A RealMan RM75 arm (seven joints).
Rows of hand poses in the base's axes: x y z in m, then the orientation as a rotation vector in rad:
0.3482, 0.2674, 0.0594, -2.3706, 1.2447, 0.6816
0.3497, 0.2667, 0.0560, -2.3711, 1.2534, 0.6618
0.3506, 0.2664, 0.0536, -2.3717, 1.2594, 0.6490
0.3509, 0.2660, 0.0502, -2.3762, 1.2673, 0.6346
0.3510, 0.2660, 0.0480, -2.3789, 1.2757, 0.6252
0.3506, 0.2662, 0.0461, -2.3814, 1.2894, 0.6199
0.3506, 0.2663, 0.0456, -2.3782, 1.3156, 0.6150
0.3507, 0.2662, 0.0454, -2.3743, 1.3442, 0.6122
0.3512, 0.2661, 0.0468, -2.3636, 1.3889, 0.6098
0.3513, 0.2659, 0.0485, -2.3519, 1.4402, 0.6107
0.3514, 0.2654, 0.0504, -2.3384, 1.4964, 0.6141
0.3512, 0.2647, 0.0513, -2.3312, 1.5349, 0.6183
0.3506, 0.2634, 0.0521, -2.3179, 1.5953, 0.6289
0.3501, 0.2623, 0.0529, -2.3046, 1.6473, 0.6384
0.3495, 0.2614, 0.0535, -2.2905, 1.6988, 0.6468
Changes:
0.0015, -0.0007, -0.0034, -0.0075, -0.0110, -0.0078
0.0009, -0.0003, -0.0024, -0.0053, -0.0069, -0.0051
0.0003, -0.0004, -0.0034, -0.0095, -0.0067, -0.0044
0.0001, 0.0000, -0.0022, -0.0077, -0.0033, -0.0046
-0.0004, 0.0002, -0.0019, -0.0096, 0.0011, -0.0066
0.0000, 0.0001, -0.0005, -0.0115, 0.0043, -0.0156
0.0001, -0.0001, -0.0002, -0.0121, 0.0065, -0.0167
0.0005, -0.0001, 0.0014, -0.0154, 0.0108, -0.0278
0.0001, -0.0002, 0.0017, -0.0180, 0.0153, -0.0306
0.0001, -0.0005, 0.0019, -0.0195, 0.0186, -0.0329
-0.0002, -0.0007, 0.0009, -0.0149, 0.0147, -0.0209
-0.0006, -0.0013, 0.0008, -0.0217, 0.0256, -0.0326
-0.0005, -0.0011, 0.0008, -0.0181, 0.0221, -0.0284
-0.0006, -0.0009, 0.0006, -0.0181, 0.0213, -0.0282

